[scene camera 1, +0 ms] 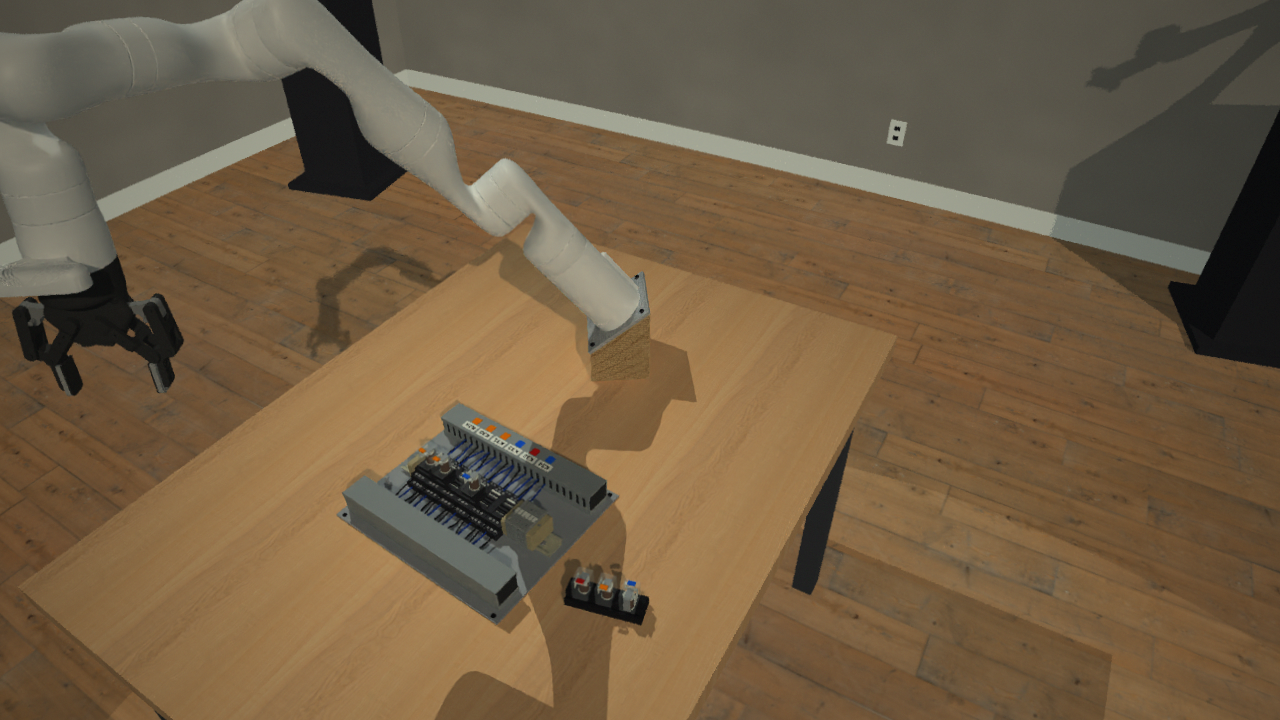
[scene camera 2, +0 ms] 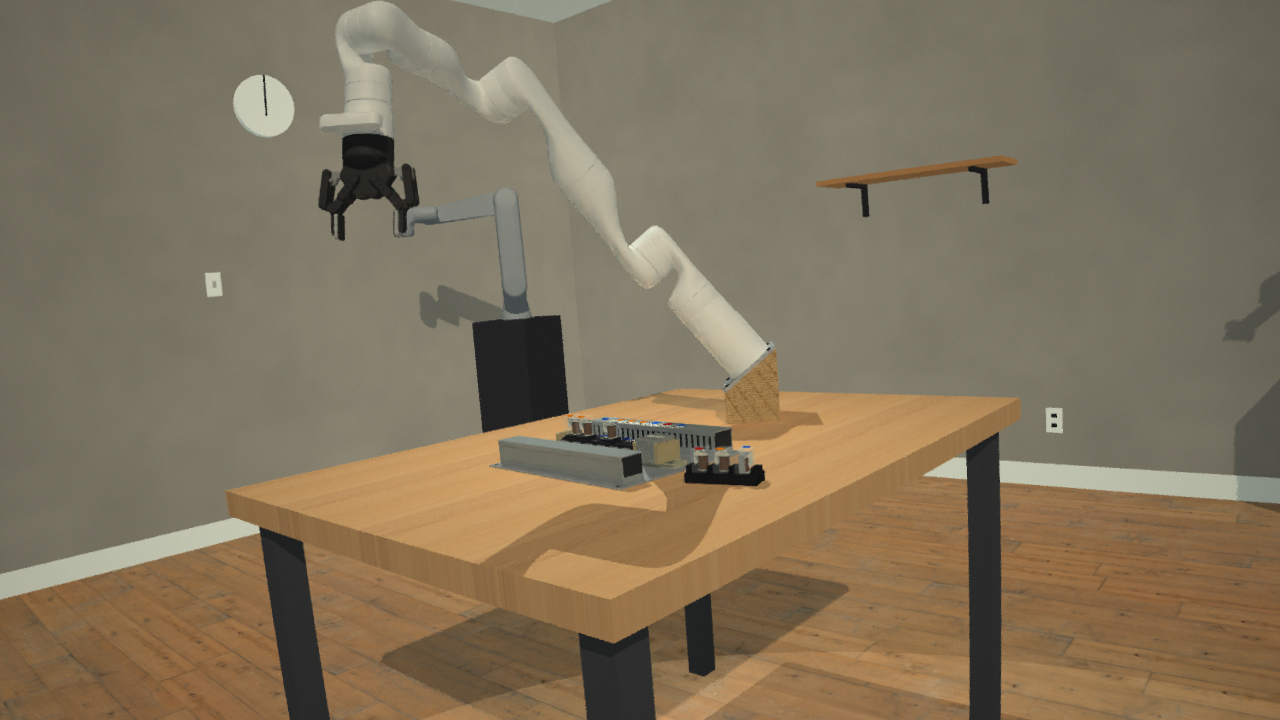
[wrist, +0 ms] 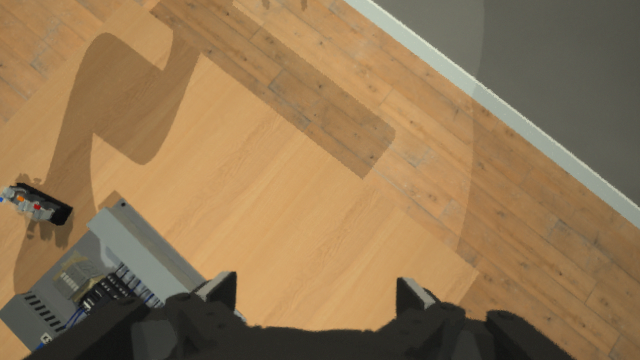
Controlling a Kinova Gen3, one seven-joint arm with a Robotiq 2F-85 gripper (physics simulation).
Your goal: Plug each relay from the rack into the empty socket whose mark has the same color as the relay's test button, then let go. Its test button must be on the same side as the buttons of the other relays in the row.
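Pixels of known places: gripper, fingertip midpoint: (scene camera 1: 120,390) (scene camera 2: 368,238) (wrist: 316,292); arm's base, origin of the base link: (scene camera 1: 618,310) (scene camera 2: 750,363).
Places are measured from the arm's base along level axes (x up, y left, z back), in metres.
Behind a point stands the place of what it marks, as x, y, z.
A black rack (scene camera 1: 606,608) (scene camera 2: 723,478) {-0.100, 0.150, -0.518} (wrist: 62,215) {-0.094, 0.092, -0.503} stands on the table beside the panel. It holds three clear relays: one with a red button (scene camera 1: 580,585) {-0.062, 0.115, -0.514} (scene camera 2: 700,460) {-0.077, 0.116, -0.514} (wrist: 37,207) {-0.060, 0.111, -0.508}, one with an orange button (scene camera 1: 605,591) {-0.062, 0.148, -0.513} (scene camera 2: 724,461) {-0.077, 0.152, -0.515} (wrist: 20,199) {-0.060, 0.144, -0.507} in the middle, and one with a blue button (scene camera 1: 630,596) {-0.062, 0.181, -0.512} (scene camera 2: 744,460) {-0.075, 0.181, -0.514}. The black socket row (scene camera 1: 456,503) {-0.086, -0.113, -0.418} (wrist: 103,294) {-0.077, -0.050, -0.424} on the grey panel holds several relays toward its far left end in scene camera 1. Colored marks (scene camera 1: 512,442) {-0.066, -0.076, -0.296} line the rear duct. My gripper (scene camera 1: 114,391) {0.270, -0.324, -0.656} (scene camera 2: 370,234) {0.270, -0.324, -0.656} (wrist: 316,292) {0.270, -0.324, -0.656} is open and empty, high above and left of the panel.
The grey front duct (scene camera 1: 429,542) {-0.066, -0.105, -0.507} (scene camera 2: 569,461) {-0.084, -0.096, -0.519} (wrist: 145,250) {-0.066, -0.084, -0.522} and slotted rear duct (scene camera 1: 528,456) {-0.065, -0.041, -0.317} (wrist: 30,315) {-0.066, 0.035, -0.350} flank the sockets. A beige block (scene camera 1: 540,532) {-0.078, 0.027, -0.437} (scene camera 2: 657,449) {-0.076, 0.020, -0.456} (wrist: 75,280) {-0.062, -0.005, -0.432} stands at the row's end. My arm's base sits on a wooden wedge (scene camera 1: 621,353) {-0.049, 0.022, -0.055} (scene camera 2: 753,394) {-0.054, 0.023, -0.055} at the table's back.
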